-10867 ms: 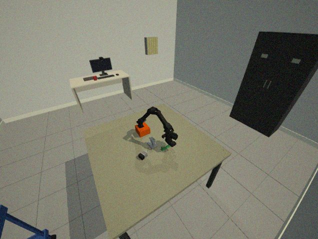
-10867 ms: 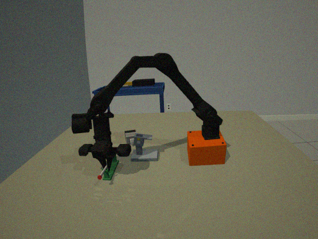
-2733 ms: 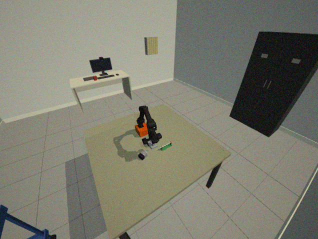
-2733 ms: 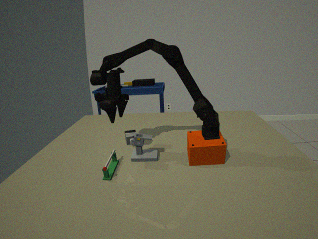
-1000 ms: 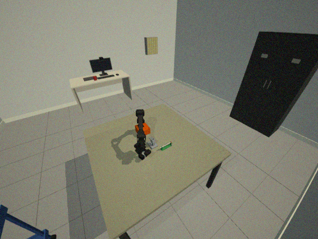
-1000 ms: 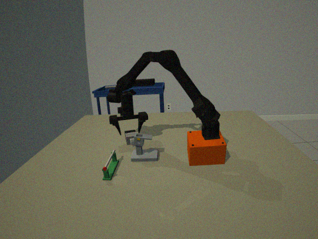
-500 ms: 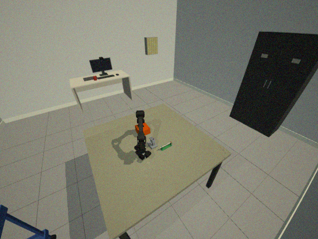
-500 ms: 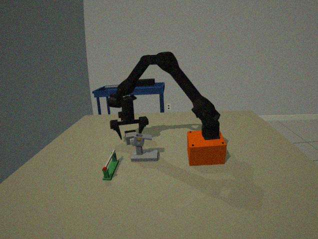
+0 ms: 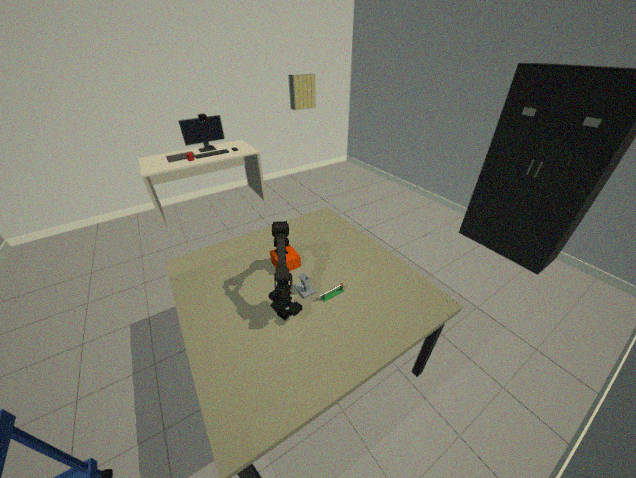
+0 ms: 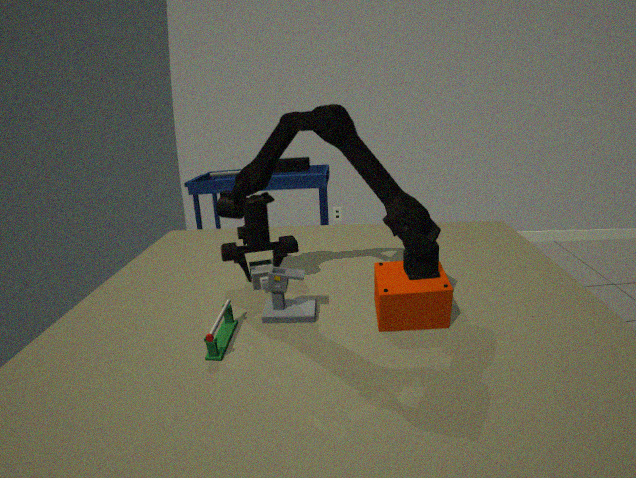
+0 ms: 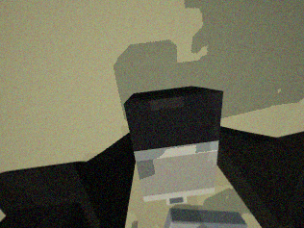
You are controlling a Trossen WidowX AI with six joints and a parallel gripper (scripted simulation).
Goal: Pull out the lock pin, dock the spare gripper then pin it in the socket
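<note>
My gripper tip is 80 mm past the socket, 170 mm to the right of it and 40 mm below it. From my gripper tip the other things lie so: spare gripper (10 mm behind, 10 mm to the left, 20 mm above); then green cradle (30 mm ahead, 270 mm to the left, 20 mm above).
</note>
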